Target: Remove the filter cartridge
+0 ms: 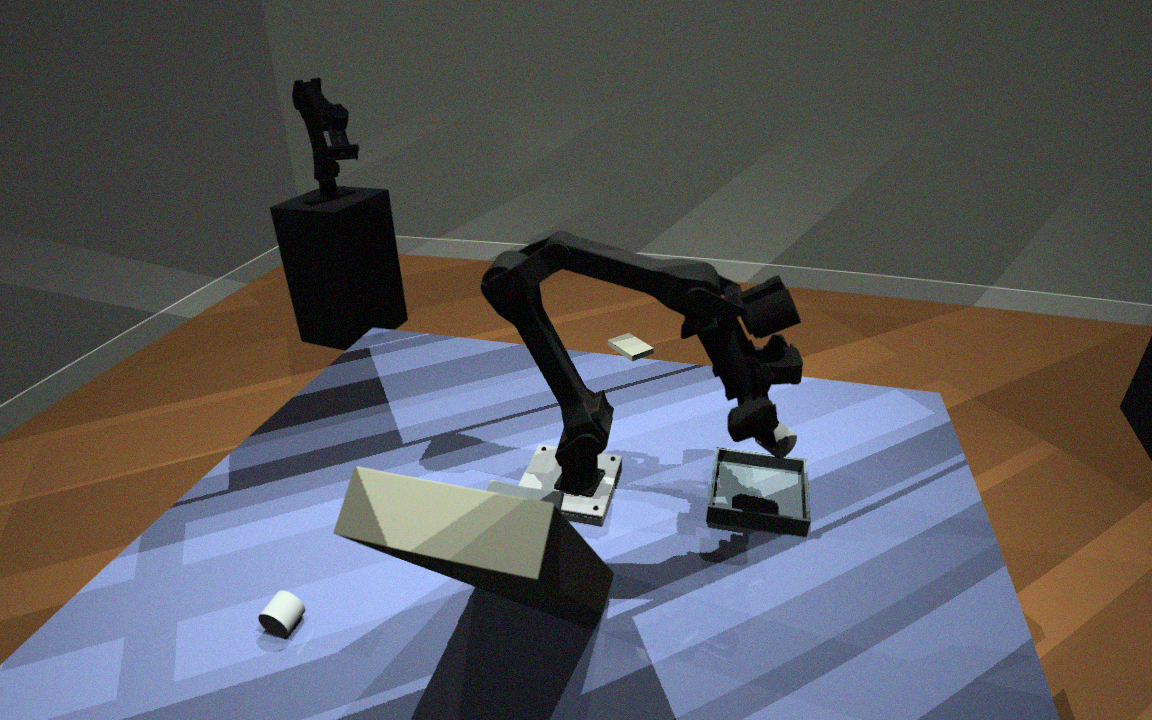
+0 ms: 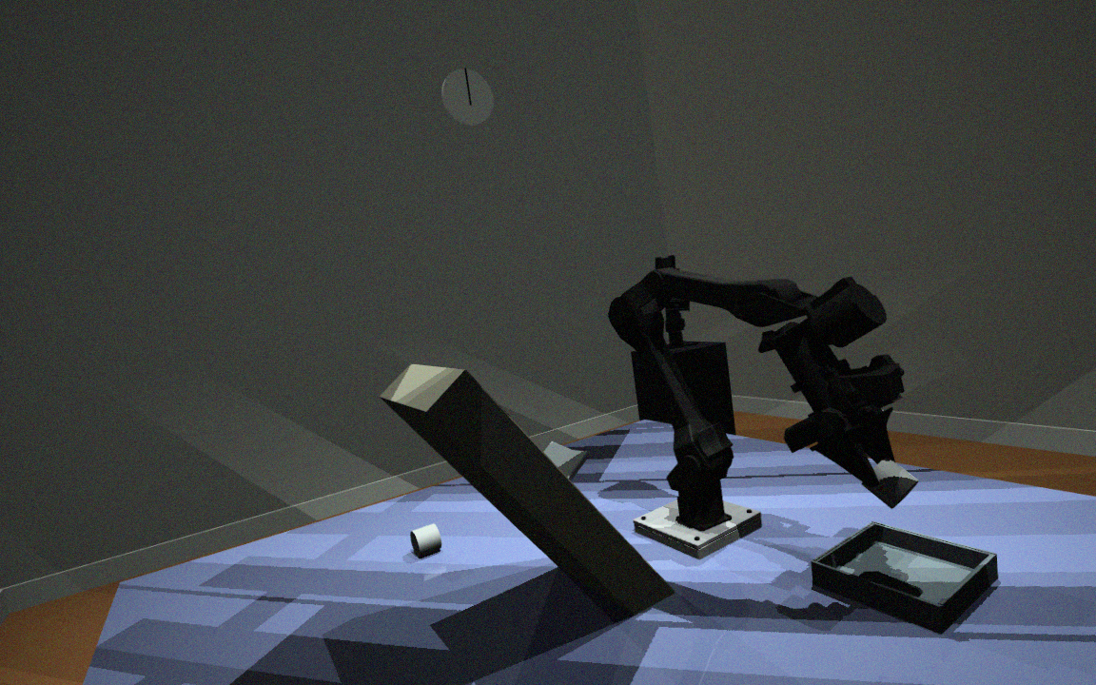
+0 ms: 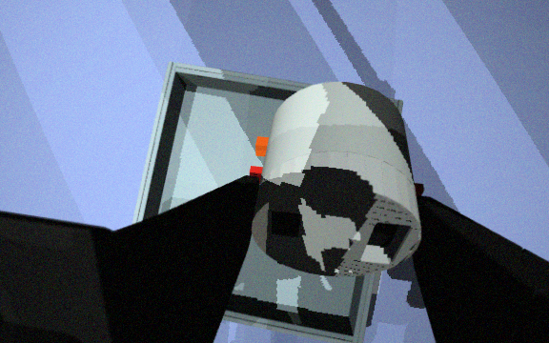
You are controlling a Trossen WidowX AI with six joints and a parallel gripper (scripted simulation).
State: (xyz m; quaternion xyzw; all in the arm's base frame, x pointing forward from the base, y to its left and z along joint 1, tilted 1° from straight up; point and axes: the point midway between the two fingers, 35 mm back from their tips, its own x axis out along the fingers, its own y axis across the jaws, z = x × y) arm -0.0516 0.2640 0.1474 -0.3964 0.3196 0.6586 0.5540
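The dark tray is 13 cm below my gripper tip, 3 cm behind it and 1 cm to the right of it. Round my gripper tip: round filter cartridge (right at my gripper tip); then slanted service panel (36 cm ahead, 24 cm to the right, 4 cm above); then grey bracket (31 cm ahead, 25 cm to the right, 3 cm above).
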